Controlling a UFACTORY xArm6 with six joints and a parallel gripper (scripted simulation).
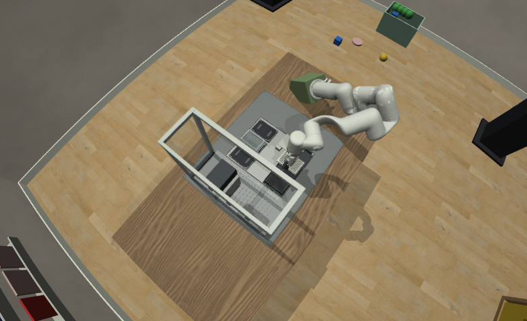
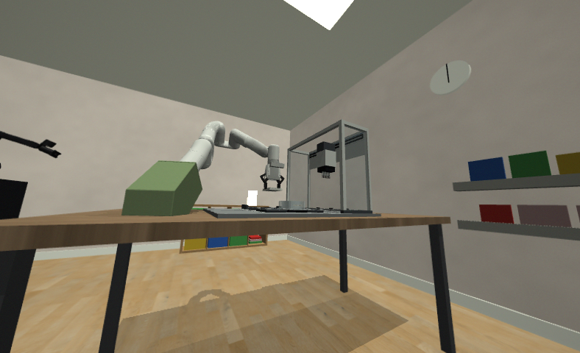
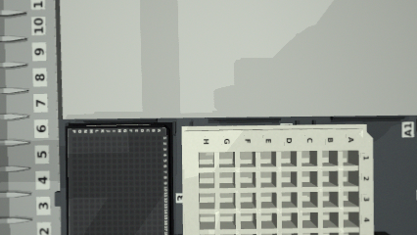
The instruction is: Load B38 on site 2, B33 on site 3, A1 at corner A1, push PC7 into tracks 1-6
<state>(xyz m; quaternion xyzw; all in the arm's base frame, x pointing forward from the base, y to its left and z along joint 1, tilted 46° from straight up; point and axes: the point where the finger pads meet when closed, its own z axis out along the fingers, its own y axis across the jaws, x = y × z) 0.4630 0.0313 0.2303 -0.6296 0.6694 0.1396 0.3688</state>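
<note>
Right now the dark plate carrier is 1 cm behind my hand and 12 cm below it. The rest, counted from my hand: white 96-well plate 1 cm below; deep-well block 1 cm ahead, 27 cm to the right, 11 cm below; dark 384-well plate 10 cm ahead, 1 cm to the left, 12 cm below.
</note>
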